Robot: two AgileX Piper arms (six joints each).
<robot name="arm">
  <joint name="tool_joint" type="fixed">
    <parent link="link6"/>
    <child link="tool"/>
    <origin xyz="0 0 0" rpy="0 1.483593 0"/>
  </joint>
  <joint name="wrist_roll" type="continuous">
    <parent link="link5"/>
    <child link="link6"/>
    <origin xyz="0.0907 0 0.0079" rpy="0 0 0"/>
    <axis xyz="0.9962 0 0.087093"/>
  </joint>
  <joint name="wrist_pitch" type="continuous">
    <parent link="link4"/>
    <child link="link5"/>
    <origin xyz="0 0 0" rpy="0 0 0"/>
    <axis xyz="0 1 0"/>
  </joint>
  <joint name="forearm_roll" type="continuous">
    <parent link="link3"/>
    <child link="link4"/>
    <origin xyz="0.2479 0 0.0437" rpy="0 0 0"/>
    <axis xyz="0.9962 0 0.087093"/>
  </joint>
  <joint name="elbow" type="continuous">
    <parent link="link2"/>
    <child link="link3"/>
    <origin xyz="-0.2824 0 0.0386" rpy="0 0 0"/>
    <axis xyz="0 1 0"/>
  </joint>
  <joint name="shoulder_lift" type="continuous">
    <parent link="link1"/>
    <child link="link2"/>
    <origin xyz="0 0 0" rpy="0 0 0"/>
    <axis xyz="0 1 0"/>
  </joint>
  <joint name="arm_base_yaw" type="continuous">
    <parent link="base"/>
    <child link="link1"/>
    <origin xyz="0 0 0.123" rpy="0 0 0"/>
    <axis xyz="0 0 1"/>
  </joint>
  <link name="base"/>
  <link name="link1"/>
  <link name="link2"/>
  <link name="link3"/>
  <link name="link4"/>
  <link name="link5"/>
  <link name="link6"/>
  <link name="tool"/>
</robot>
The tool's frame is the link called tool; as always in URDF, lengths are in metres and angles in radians. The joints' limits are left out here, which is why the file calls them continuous.
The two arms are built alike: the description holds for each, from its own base.
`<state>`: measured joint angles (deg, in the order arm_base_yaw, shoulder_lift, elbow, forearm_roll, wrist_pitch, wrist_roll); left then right.
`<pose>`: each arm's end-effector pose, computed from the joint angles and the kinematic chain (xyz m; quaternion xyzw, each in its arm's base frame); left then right.
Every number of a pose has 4 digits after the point. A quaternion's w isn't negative.
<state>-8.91 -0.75 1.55 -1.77 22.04 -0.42 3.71 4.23 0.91 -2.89 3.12 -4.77</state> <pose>0.0515 -0.0091 0.1702 0.0517 0.8065 -0.0610 0.5858 0.0628 0.0038 0.1984 -0.0710 0.7235 -0.0246 0.6863</pose>
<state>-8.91 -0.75 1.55 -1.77 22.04 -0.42 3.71 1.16 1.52 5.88 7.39 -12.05</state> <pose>0.0515 -0.0091 0.1702 0.0517 0.8065 -0.0610 0.5858 0.0586 0.0050 0.1914 -0.0682 0.7343 -0.0099 0.6753</pose>
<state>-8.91 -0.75 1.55 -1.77 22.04 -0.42 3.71 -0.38 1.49 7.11 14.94 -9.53</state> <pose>0.0515 -0.0091 0.1702 0.0517 0.8065 -0.0610 0.5858 0.0551 0.0065 0.1813 -0.0530 0.7695 0.0181 0.6362</pose>
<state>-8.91 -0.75 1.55 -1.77 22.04 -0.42 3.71 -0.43 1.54 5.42 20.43 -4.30</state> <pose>0.0515 -0.0091 0.1702 0.0517 0.8065 -0.0610 0.5858 0.0530 0.0064 0.1726 -0.0303 0.8004 0.0366 0.5975</pose>
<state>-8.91 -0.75 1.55 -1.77 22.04 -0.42 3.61 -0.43 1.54 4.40 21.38 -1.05</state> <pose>0.0515 -0.0091 0.1702 0.0517 0.8065 -0.0610 0.5858 0.0526 0.0059 0.1711 -0.0122 0.8060 0.0456 0.5900</pose>
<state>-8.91 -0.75 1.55 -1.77 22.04 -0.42 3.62 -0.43 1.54 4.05 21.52 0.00</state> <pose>0.0515 -0.0091 0.1702 0.0517 0.8065 -0.0610 0.5858 0.0525 0.0057 0.1708 -0.0066 0.8068 0.0485 0.5888</pose>
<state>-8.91 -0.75 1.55 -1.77 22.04 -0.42 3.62 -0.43 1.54 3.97 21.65 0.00</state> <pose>0.0515 -0.0091 0.1702 0.0517 0.8065 -0.0610 0.5858 0.0525 0.0057 0.1706 -0.0070 0.8075 0.0479 0.5879</pose>
